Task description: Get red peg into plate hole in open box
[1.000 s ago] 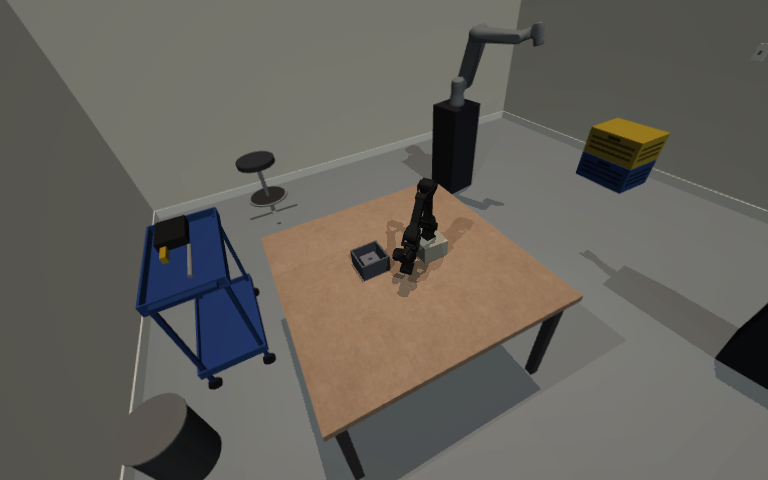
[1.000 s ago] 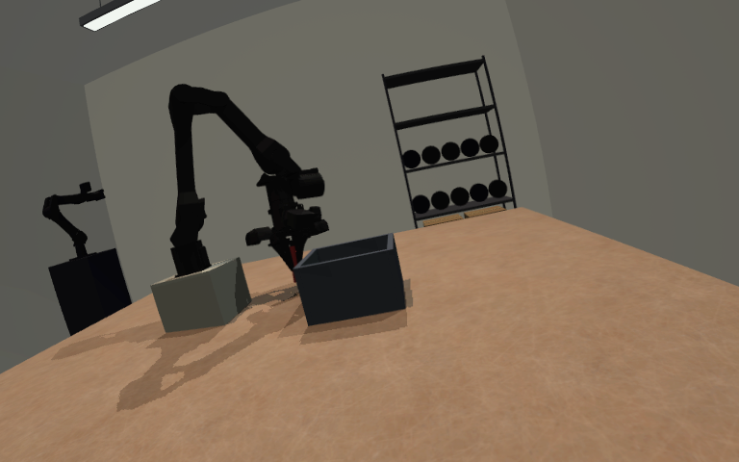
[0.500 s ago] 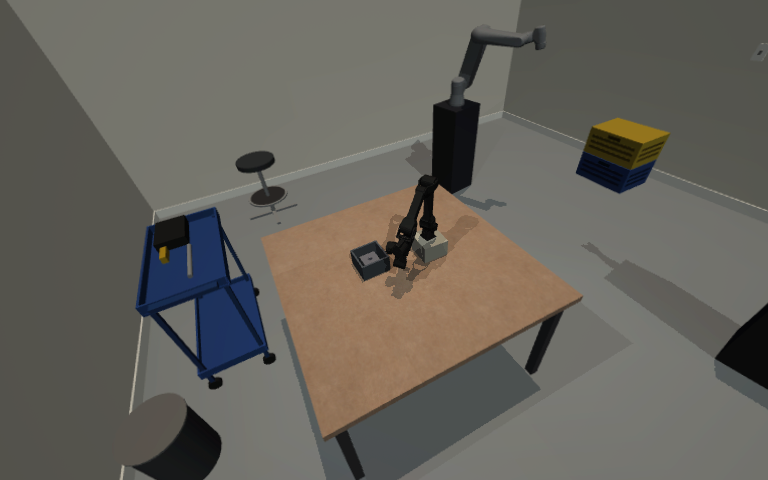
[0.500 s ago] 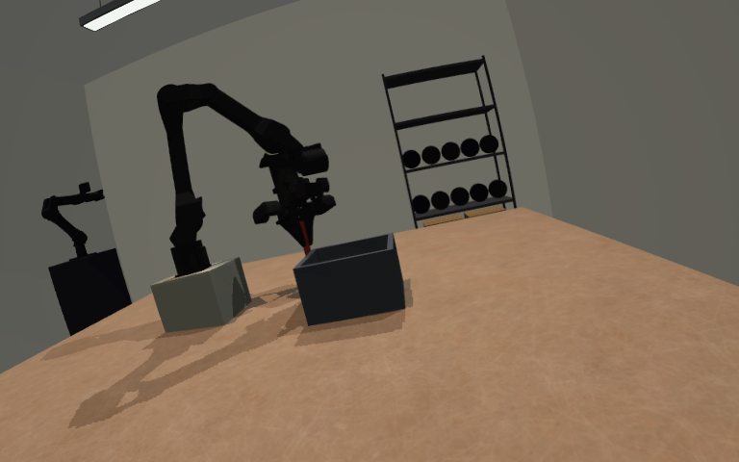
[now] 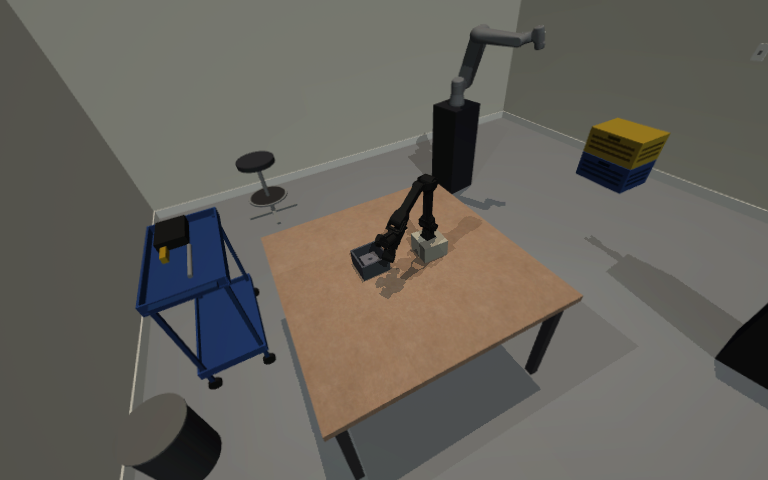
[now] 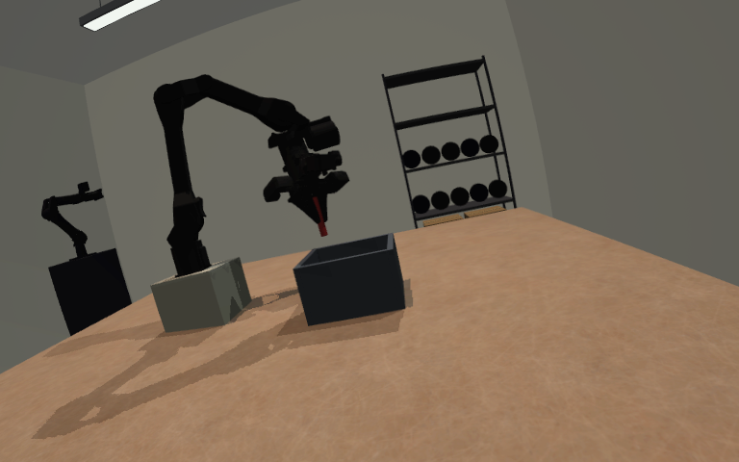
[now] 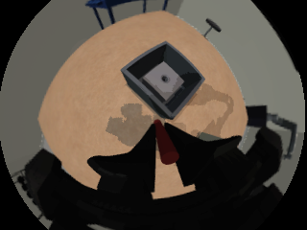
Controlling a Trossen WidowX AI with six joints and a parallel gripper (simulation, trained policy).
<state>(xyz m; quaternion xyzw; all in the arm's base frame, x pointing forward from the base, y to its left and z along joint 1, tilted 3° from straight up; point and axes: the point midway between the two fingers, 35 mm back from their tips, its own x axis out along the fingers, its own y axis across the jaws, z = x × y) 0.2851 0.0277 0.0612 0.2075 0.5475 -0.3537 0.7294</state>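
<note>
The grey plate lies 4 cm ahead of my gripper tip, 12 cm to the right of it and 10 cm below it. The rest, counted from my gripper tip: dark box (4 cm ahead, 12 cm to the right, 12 cm below); red peg (1 cm to the left, 1 cm above).
</note>
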